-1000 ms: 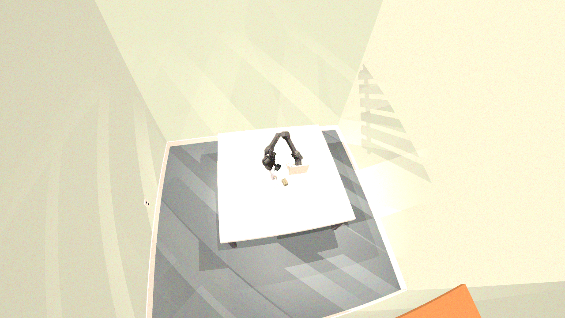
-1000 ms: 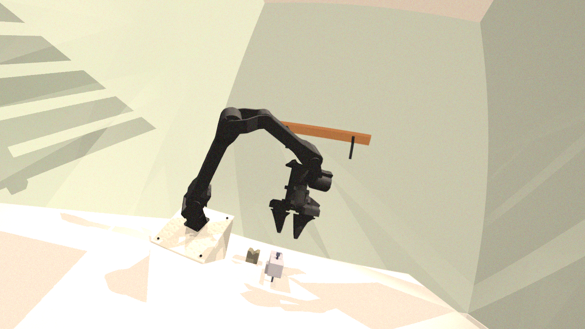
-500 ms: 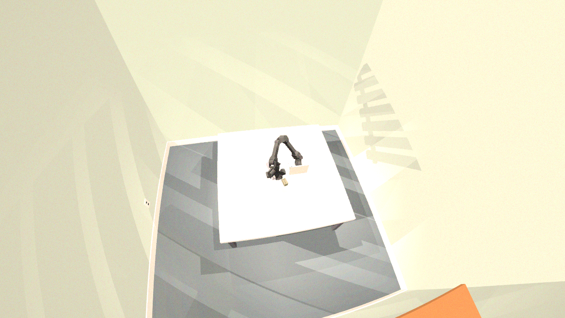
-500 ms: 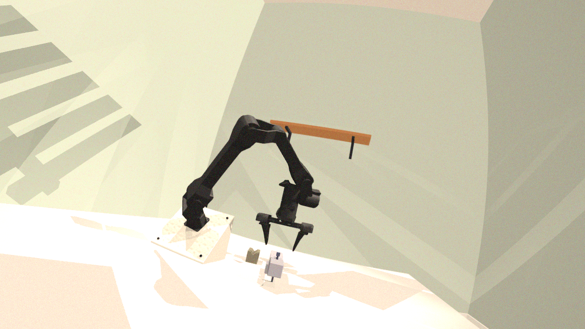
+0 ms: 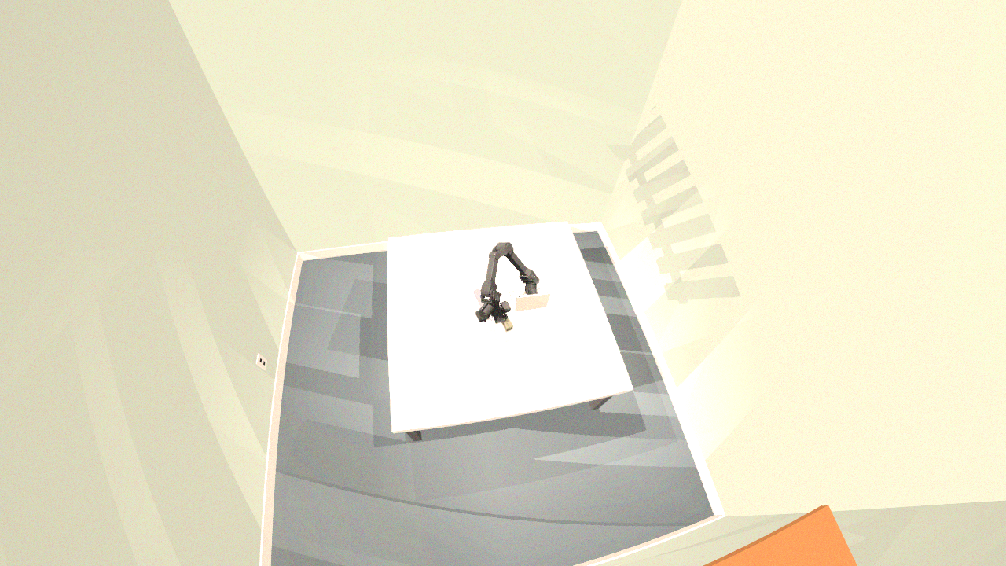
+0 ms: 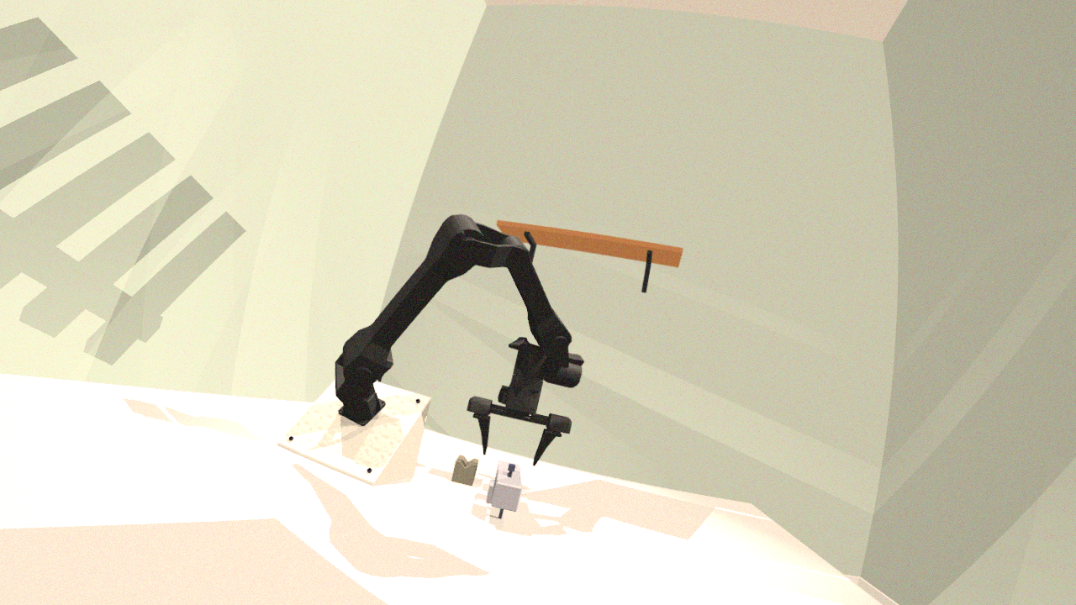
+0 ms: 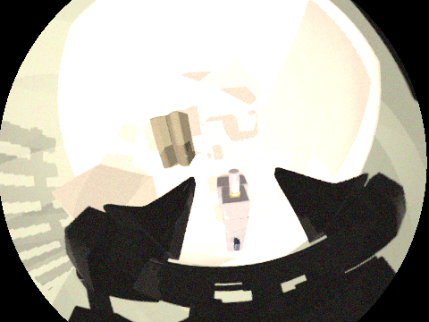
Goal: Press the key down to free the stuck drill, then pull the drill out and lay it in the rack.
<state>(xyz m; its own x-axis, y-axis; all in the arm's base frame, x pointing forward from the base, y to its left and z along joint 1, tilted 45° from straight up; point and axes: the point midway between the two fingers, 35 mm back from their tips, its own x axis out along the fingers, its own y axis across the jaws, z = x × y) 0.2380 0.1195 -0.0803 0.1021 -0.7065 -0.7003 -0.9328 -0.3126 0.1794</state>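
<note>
Right now my gripper tip is 60 mm to the left of the drill, 20 mm short of it and 20 mm above it. Also, from my gripper tip: light grey box: 120 mm to the right, 40 mm ahead, 20 mm below; then rack: 90 mm behind, 50 mm below, 10 mm to the left; then small dark key: 140 mm to the right, 50 mm ahead, 10 mm below.
</note>
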